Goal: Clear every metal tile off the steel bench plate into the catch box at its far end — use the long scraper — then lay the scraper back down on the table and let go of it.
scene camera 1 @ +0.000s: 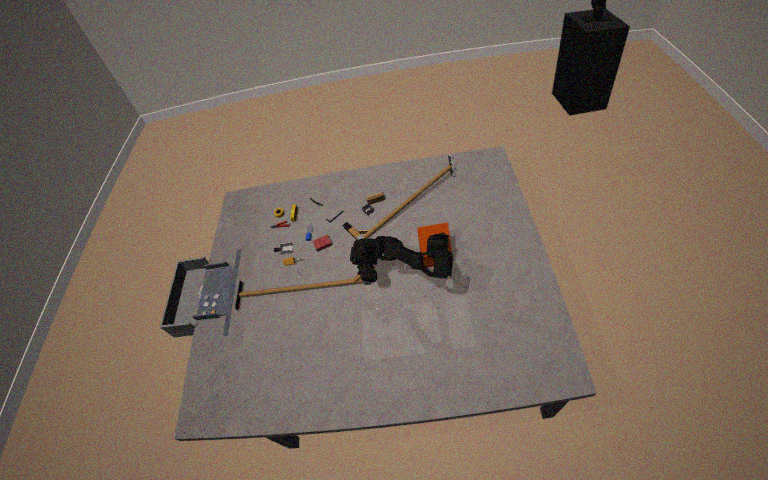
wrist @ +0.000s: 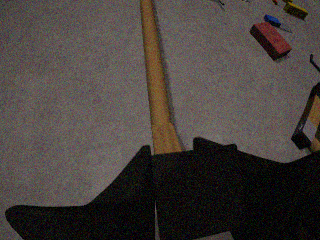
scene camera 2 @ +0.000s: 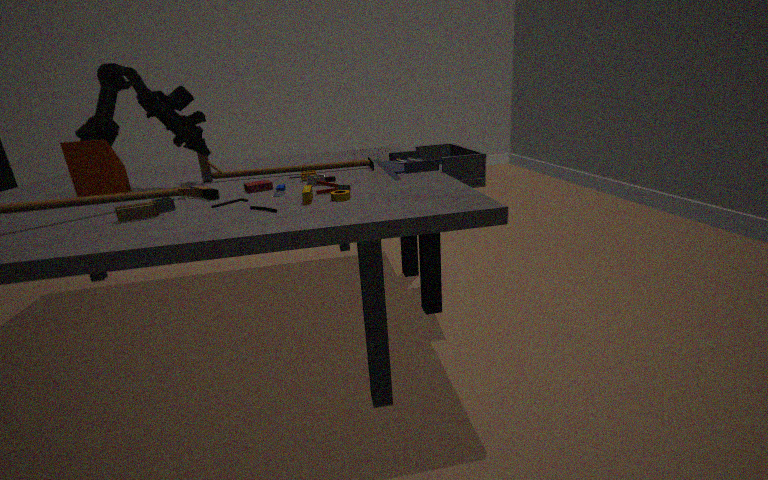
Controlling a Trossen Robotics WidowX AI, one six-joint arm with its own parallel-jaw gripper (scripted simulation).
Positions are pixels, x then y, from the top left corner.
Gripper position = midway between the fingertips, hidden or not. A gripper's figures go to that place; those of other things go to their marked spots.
Scene:
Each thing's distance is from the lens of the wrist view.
my gripper (wrist: 172, 148): 0.10 m
long scraper (wrist: 200, 187): 0.05 m

